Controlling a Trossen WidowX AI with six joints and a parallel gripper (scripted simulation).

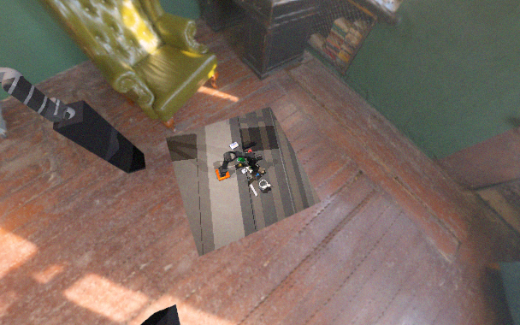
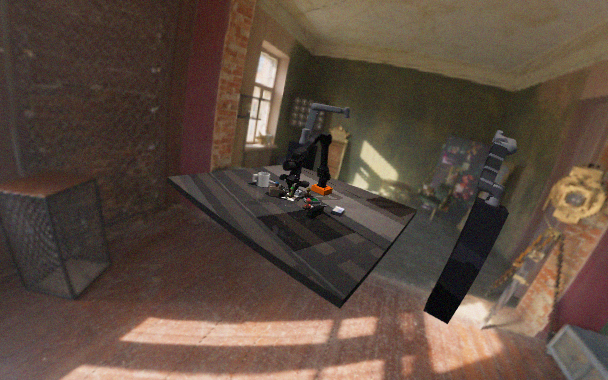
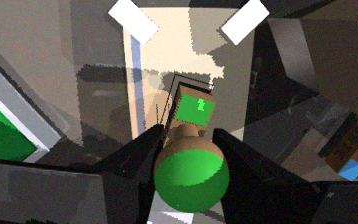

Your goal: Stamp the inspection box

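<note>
Right now the cream card is 1 cm ahead of my gripper tip and 3 cm below it. Also, from my gripper tip: green ink pad 7 cm behind, 12 cm to the left, 2 cm below.
</note>
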